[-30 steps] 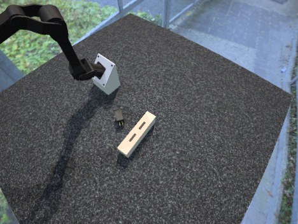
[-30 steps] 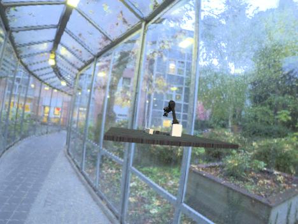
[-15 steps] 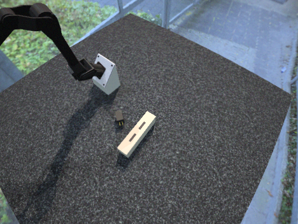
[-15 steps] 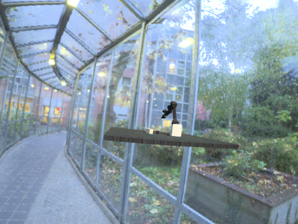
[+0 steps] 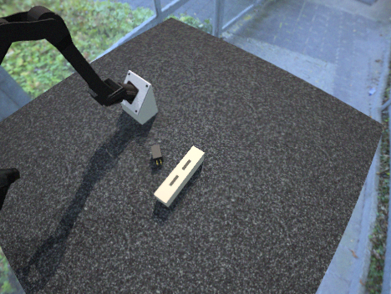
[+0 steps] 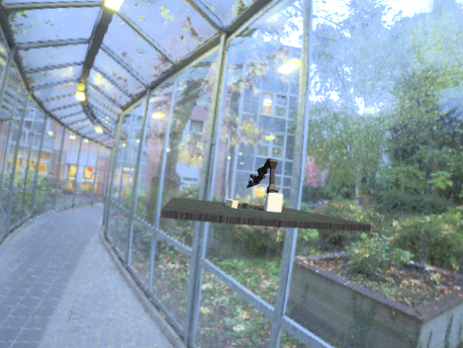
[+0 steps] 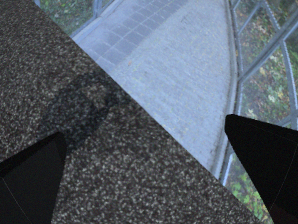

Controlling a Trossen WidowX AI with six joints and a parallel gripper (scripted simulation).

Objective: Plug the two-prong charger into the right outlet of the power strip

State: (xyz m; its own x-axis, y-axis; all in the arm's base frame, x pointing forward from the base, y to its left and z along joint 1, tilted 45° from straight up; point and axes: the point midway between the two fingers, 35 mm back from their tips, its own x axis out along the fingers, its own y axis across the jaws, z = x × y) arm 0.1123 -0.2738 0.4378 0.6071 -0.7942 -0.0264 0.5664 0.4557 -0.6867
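Now: gripper tip 100 mm short of the two-prong charger, 450 mm to the right of it and 170 mm above it.
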